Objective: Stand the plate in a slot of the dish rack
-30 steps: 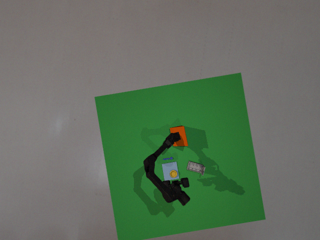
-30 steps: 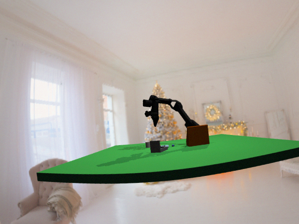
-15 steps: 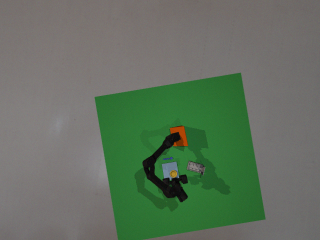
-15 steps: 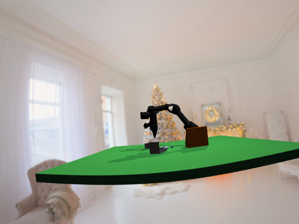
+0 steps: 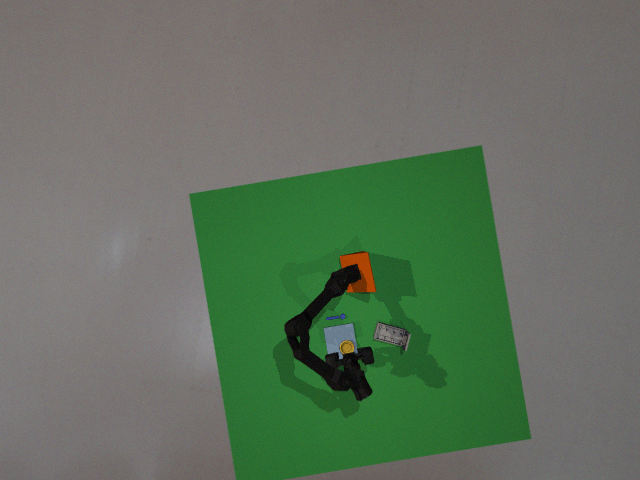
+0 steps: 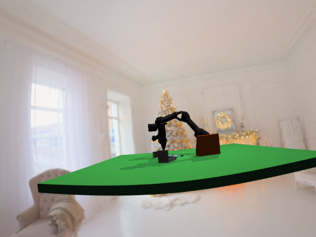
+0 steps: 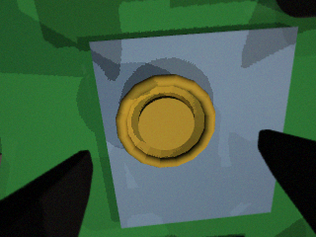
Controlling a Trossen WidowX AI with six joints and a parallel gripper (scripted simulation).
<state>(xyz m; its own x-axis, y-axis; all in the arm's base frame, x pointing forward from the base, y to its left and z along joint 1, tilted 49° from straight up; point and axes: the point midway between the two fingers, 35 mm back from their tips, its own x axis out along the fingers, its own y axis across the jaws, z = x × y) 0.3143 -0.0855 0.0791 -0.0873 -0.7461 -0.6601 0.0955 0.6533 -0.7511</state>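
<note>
My gripper tip is 40 mm above the yellow plate. Round my gripper tip: dish rack (10 mm behind, 200 mm to the left, 30 mm below); white cylinder (60 mm ahead, 100 mm to the right, 30 mm below); blue utensil (140 mm behind, 50 mm below).
</note>
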